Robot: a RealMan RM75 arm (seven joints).
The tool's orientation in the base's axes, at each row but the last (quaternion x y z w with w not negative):
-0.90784, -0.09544, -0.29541, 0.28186
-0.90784, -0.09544, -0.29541, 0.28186
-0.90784, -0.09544, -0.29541, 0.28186
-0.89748, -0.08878, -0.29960, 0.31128
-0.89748, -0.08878, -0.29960, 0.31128
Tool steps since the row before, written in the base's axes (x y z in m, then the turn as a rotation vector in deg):
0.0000, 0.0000, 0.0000, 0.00, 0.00, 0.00
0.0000, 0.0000, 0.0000, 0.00, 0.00, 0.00
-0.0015, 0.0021, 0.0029, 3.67, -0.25, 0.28
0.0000, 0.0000, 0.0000, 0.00, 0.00, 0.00
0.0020, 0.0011, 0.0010, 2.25, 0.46, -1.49
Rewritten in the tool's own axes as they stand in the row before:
0.0000, 0.0000, 0.0000, 0.00, 0.00, 0.00
0.0000, 0.0000, 0.0000, 0.00, 0.00, 0.00
0.0005, -0.0036, -0.0015, 3.13, 1.33, 1.44
0.0000, 0.0000, 0.0000, 0.00, 0.00, 0.00
0.0022, -0.0007, 0.0010, 0.91, 1.17, 2.30

